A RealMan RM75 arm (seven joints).
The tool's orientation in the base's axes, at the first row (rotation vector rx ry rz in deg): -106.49, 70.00, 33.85
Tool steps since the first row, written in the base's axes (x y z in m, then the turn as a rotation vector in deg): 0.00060, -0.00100, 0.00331, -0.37, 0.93, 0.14; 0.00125, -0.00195, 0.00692, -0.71, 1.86, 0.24; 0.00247, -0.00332, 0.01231, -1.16, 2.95, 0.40; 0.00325, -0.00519, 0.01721, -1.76, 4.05, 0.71; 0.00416, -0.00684, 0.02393, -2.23, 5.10, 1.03; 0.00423, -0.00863, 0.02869, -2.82, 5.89, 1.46; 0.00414, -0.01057, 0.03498, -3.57, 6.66, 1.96; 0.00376, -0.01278, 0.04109, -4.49, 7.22, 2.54; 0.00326, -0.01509, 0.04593, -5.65, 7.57, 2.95; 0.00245, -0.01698, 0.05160, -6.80, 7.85, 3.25; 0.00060, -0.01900, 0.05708, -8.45, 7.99, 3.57; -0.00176, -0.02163, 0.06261, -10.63, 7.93, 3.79; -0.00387, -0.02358, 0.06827, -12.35, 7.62, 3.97
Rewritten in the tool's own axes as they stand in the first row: -0.00168, -0.00159, -0.00264, -0.75, 0.10, 0.67; -0.00358, -0.00334, -0.00541, -1.45, 0.19, 1.37; -0.00635, -0.00619, -0.00949, -2.33, 0.32, 2.16; -0.00867, -0.00836, -0.01373, -3.39, 0.53, 2.87; -0.01240, -0.01138, -0.01880, -4.37, 0.63, 3.54; -0.01497, -0.01287, -0.02293, -5.35, 0.85, 3.93; -0.01865, -0.01476, -0.02805, -6.44, 1.19, 4.25; -0.02218, -0.01626, -0.03331, -7.55, 1.69, 4.34; -0.02477, -0.01717, -0.03794, -8.52, 2.52, 4.35; -0.02832, -0.01818, -0.04271, -9.38, 3.40, 4.36; -0.03210, -0.01816, -0.04753, -10.38, 4.74, 4.21; -0.03581, -0.01757, -0.05291, -11.43, 6.65, 3.93; -0.03987, -0.01739, -0.05779, -12.12, 8.20, 3.49
